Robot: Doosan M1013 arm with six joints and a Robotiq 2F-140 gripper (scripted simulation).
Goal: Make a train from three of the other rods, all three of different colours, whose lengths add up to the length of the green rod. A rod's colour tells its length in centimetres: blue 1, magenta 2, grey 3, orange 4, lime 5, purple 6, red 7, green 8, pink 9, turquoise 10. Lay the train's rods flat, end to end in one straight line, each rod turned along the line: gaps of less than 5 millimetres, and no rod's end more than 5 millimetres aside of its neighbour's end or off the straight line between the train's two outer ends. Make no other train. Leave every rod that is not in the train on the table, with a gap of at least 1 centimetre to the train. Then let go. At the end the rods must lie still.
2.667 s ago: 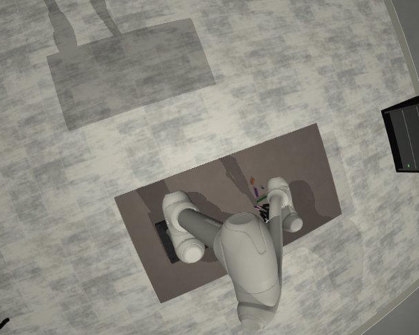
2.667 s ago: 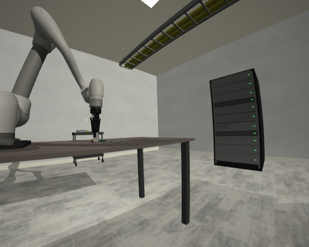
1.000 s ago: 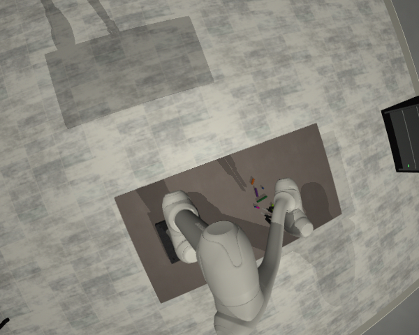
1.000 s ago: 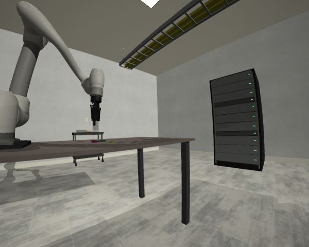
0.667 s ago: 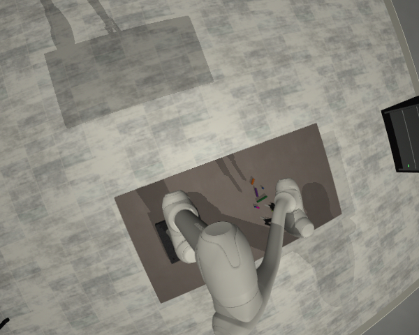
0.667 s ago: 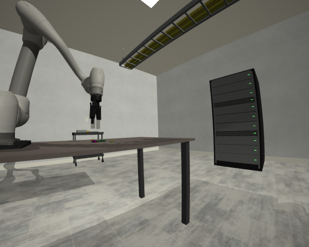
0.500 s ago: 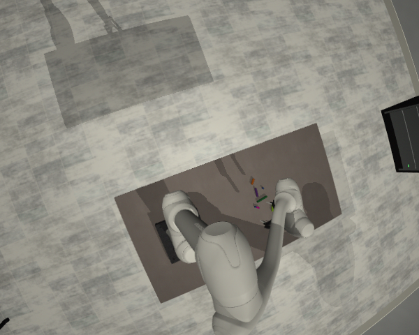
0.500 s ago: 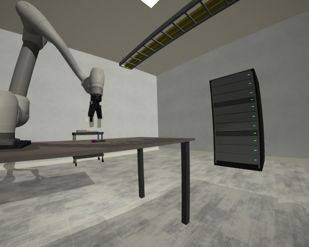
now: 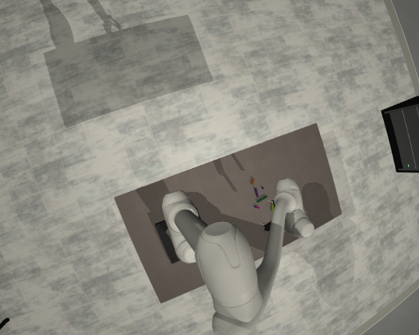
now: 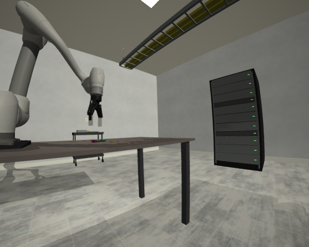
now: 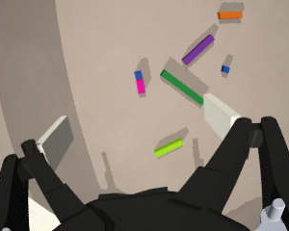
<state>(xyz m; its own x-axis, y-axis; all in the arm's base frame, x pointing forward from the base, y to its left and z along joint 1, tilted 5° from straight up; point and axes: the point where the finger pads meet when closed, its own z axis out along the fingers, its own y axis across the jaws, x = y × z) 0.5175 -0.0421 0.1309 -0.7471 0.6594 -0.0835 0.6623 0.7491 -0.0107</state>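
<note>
Right now my hand is 12 cm above the lime rod, 10 cm short of it and 4 cm to the left of it. Also, from my hand: magenta rod (12 cm below, 1 cm to the left); purple rod (12 cm below, 11 cm to the left, 3 cm ahead); green rod (12 cm below, 5 cm to the left, 5 cm ahead).
</note>
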